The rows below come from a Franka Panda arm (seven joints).
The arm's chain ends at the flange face. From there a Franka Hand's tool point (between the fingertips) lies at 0.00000 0.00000 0.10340 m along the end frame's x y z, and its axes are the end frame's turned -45 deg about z.
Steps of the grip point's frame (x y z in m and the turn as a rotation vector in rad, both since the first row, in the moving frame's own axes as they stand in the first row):
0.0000, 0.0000, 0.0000, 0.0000, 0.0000, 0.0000
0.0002, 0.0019, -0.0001, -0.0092, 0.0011, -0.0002
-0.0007, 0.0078, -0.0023, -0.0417, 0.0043, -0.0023
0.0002, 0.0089, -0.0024, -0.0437, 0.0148, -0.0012
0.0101, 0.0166, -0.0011, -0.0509, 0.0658, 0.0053
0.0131, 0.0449, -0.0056, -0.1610, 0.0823, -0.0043
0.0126, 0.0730, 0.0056, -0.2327, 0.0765, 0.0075
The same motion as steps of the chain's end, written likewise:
0.0000, 0.0000, 0.0000, 0.0000, 0.0000, 0.0000
0.0007, 0.0006, -0.0001, -0.0057, 0.0073, -0.0002
0.0017, 0.0033, -0.0022, -0.0264, 0.0325, -0.0023
0.0022, 0.0040, -0.0023, -0.0204, 0.0414, -0.0012
0.0104, 0.0057, -0.0007, 0.0105, 0.0825, 0.0053
0.0233, 0.0168, -0.0039, -0.0556, 0.1720, -0.0043
0.0382, 0.0313, 0.0087, -0.1105, 0.2186, 0.0075

